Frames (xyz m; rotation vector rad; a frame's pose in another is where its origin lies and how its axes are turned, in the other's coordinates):
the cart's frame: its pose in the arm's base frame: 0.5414 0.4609 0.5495 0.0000 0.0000 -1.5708
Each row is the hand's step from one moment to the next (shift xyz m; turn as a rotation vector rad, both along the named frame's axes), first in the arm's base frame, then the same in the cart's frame.
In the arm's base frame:
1: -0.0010 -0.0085 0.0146 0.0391 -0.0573 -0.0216
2: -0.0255 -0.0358 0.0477 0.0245 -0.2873 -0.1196
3: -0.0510 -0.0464 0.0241 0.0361 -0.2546 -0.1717
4: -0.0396 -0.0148 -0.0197 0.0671 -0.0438 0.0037
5: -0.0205 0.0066 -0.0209 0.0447 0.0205 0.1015
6: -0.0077 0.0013 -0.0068 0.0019 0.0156 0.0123
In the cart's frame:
1: 0.0085 -0.0010 0.0146 0.0573 0.0391 -0.0216
2: 0.0358 -0.0255 0.0477 0.2873 0.0245 -0.1196
3: 0.0464 -0.0510 0.0241 0.2546 0.0361 -0.1717
4: 0.0148 -0.0396 -0.0197 0.0438 0.0671 0.0037
5: -0.0066 -0.0205 -0.0209 -0.0205 0.0447 0.1015
6: -0.0013 -0.0077 -0.0068 -0.0156 0.0019 0.0123

